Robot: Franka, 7 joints.
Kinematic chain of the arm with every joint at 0, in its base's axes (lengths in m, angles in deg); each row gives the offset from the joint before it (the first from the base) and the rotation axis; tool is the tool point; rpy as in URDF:
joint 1: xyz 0 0 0.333 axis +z
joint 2: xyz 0 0 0 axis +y
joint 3: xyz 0 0 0.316 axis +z
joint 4: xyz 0.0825 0 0 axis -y
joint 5: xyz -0.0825 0 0.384 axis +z
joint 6: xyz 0 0 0 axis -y
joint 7: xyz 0.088 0 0 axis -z
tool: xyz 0 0 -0.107 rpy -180 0 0
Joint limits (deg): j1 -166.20..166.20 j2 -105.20..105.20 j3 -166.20..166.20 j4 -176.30..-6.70 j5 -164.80..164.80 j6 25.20..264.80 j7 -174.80..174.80
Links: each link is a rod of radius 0.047 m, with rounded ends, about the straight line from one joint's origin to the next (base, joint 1, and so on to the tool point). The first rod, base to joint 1, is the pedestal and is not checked.
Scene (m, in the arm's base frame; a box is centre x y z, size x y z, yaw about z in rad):
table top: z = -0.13
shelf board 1: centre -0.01 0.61 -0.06 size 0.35 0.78 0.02 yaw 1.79
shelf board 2: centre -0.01 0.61 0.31 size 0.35 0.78 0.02 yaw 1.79
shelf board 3: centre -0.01 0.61 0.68 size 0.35 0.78 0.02 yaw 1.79
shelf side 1: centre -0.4 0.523 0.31 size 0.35 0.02 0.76 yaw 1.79
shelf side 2: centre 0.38 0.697 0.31 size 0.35 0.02 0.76 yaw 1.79
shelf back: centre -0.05 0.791 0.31 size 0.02 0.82 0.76 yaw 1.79
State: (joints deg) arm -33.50 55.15 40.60 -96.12 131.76 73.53 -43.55
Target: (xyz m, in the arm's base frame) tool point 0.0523 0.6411 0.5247
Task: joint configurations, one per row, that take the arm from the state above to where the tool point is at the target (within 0.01 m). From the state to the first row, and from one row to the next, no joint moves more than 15 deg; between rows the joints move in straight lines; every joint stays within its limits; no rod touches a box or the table.
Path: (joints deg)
1: -23.90 40.76 39.02 -105.60 126.79 63.86 -43.55
2: -14.31 26.37 37.44 -115.09 121.82 54.20 -43.55
3: -4.71 11.98 35.86 -124.57 116.85 44.53 -43.55
4: 4.89 -2.40 34.28 -134.06 111.88 34.87 -43.55
5: 14.49 -16.79 32.70 -143.54 106.91 25.20 -43.55
6: 16.44 -4.64 40.46 -135.71 111.18 36.52 -43.55
7: 18.38 7.52 48.21 -127.88 115.45 47.84 -43.55
8: 20.33 19.67 55.97 -120.04 119.71 59.15 -43.55
9: 22.28 31.82 63.72 -112.21 123.98 70.47 -43.55
10: 24.23 43.98 71.48 -104.38 128.25 81.79 -43.55

